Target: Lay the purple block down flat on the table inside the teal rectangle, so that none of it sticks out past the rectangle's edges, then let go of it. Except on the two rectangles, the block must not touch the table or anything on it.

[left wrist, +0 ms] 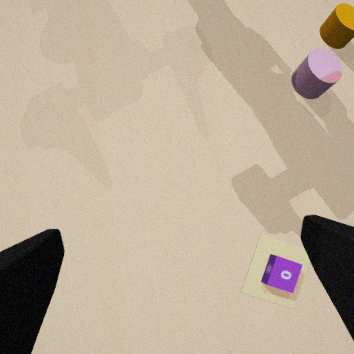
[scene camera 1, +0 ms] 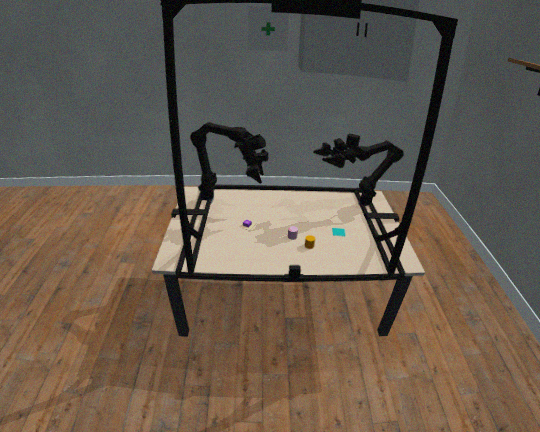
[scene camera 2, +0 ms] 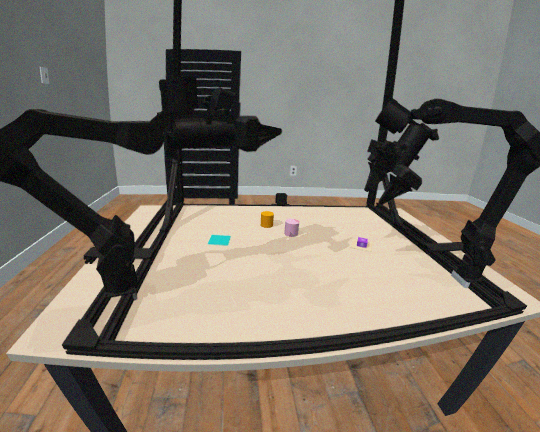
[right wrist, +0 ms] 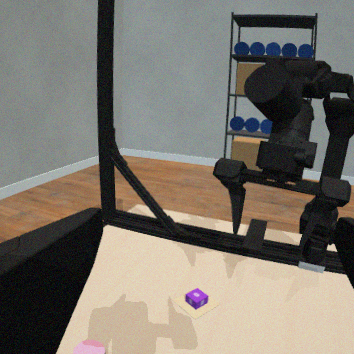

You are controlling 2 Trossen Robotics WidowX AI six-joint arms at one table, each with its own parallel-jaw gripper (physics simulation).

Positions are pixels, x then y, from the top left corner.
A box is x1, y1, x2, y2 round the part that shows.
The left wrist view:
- left gripper: 183, 235 [0, 214, 353, 353]
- purple block: 279, 272 [261, 254, 301, 292], on the table
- pink cylinder: 319, 70 [291, 48, 341, 98], on the table
